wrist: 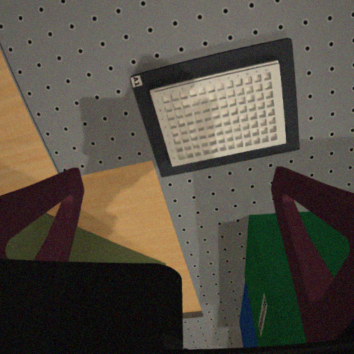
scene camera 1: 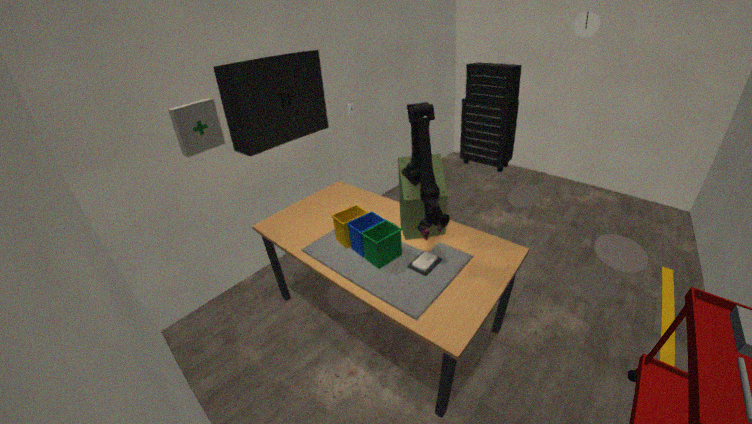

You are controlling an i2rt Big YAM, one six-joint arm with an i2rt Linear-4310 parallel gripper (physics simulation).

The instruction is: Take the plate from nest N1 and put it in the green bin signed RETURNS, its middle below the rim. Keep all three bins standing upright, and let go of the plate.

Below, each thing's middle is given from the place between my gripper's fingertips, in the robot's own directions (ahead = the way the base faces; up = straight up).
Labels:
My hand is 160 mm above the white plate (wrist: 237,110), 40 mm short of it and 10 mm to the left of it. Round my hand: dark nest (wrist: 239,57) 170 mm below, 40 mm ahead, 10 mm to the right; then green bin (scene camera 1: 382,243) 200 mm to the right, 190 mm ahead, 90 mm below; then blue bin (scene camera 1: 357,226) 330 mm to the right, 210 mm ahead, 90 mm below.

